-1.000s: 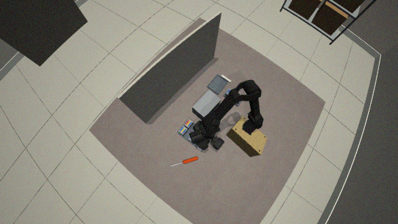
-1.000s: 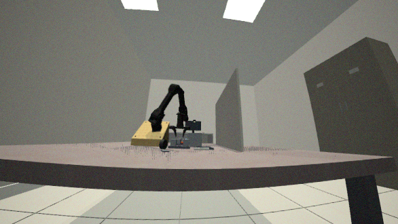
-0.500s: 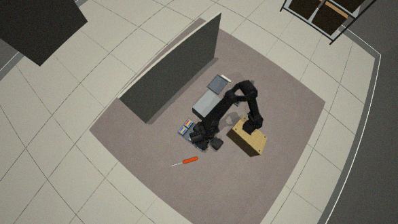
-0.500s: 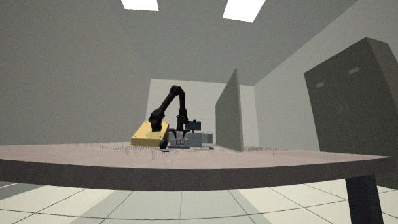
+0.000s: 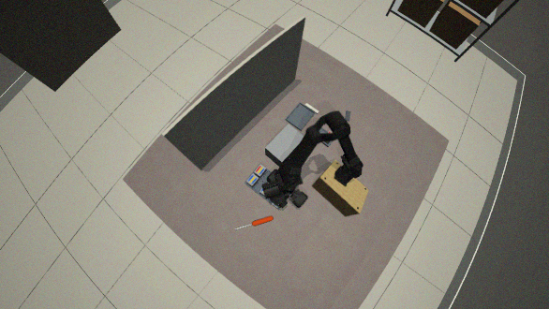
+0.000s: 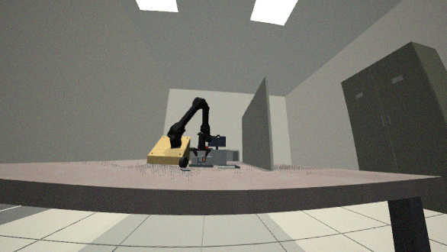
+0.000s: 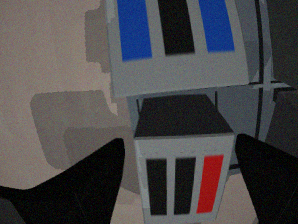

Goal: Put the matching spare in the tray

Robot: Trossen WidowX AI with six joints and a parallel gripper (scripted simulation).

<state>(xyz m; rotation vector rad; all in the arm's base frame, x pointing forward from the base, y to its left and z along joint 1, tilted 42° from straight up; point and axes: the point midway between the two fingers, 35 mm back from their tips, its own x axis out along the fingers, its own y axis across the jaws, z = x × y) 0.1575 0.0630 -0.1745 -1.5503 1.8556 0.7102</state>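
Right now the flat grey tray is 16 cm ahead of my gripper tip, 36 cm to the right of it and 2 cm below it. Round my gripper tip: mounted unit (12 cm ahead, 16 cm to the right, 3 cm above); then tall grey panel (35 cm ahead, 19 cm to the right, 20 cm above).
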